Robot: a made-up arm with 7 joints.
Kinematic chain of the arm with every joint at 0, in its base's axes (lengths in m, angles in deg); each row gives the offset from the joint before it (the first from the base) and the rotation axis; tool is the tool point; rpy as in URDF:
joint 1: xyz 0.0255 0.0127 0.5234 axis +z
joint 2: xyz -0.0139 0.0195 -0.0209 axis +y
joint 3: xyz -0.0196 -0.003 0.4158 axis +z
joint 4: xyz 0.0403 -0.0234 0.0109 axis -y
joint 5: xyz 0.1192 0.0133 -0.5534 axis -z
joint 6: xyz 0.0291 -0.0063 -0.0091 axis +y
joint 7: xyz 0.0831 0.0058 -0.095 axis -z
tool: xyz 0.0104 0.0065 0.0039 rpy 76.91 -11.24 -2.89
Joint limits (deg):
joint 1: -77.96..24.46
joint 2: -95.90..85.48
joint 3: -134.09..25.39
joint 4: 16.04..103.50
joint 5: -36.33..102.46
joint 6: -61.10..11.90
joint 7: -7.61..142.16
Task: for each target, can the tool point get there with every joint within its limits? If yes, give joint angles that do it. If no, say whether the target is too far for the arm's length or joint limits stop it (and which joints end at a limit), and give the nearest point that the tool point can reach.
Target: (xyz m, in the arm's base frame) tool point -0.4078 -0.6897 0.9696
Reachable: yes | joints 6.40 -64.56 -66.86 89.14 19.24 3.23 39.94
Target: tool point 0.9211 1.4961 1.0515
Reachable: no: too far | nearest point 0.6775 0.6855 0.8395 | short by 0.873 m
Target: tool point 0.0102 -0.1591 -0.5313
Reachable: no: joint limits stop it (at a limit: joint 1, joint 2, joint 6) | nearest point 0.0498 -0.2379 -0.1715 | short by 0.370 m
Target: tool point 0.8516 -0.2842 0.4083
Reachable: yes | joints 1.43 48.04 -24.30 82.30 8.86 6.35 110.89
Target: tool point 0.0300 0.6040 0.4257
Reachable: no: joint limits stop it (at a limit: joint 1, joint 3, joint 5, joint 7) | nearest point 0.2192 0.4374 0.3955 | short by 0.254 m
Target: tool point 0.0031 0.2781 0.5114
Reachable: no: joint limits stop it (at a limit: joint 1, joint 3, joint 4, joint 5, joint 6) | nearest point -0.1031 0.3241 0.5138 | short by 0.116 m
